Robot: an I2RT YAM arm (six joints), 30 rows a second.
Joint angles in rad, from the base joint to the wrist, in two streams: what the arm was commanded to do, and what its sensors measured. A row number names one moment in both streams.
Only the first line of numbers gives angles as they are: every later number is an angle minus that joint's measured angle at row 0.
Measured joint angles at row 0:
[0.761, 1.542, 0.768, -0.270, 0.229, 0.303]
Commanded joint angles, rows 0 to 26:
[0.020, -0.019, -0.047, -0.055, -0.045, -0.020]
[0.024, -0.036, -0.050, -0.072, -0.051, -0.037]
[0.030, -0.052, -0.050, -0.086, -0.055, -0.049]
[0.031, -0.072, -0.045, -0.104, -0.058, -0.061]
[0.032, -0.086, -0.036, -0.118, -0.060, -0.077]
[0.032, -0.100, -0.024, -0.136, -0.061, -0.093]
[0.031, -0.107, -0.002, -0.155, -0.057, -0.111]
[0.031, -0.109, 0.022, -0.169, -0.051, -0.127]
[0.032, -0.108, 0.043, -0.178, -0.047, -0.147]
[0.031, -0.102, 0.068, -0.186, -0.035, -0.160]
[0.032, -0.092, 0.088, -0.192, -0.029, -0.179]
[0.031, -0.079, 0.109, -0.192, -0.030, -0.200]
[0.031, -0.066, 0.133, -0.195, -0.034, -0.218]
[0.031, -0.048, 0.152, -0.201, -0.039, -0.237]
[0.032, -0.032, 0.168, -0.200, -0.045, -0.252]
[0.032, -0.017, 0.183, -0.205, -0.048, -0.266]
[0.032, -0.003, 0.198, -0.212, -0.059, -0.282]
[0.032, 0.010, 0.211, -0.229, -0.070, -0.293]
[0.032, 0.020, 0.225, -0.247, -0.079, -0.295]
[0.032, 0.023, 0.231, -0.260, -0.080, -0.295]
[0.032, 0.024, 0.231, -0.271, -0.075, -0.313]
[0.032, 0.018, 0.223, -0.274, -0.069, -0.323]
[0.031, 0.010, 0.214, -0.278, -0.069, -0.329]
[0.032, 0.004, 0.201, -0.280, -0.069, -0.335]
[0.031, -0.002, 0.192, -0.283, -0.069, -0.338]
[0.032, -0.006, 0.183, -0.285, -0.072, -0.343]
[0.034, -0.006, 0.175, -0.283, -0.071, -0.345]
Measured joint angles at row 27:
[0.031, 0.016, 0.197, -0.243, -0.072, -0.302]
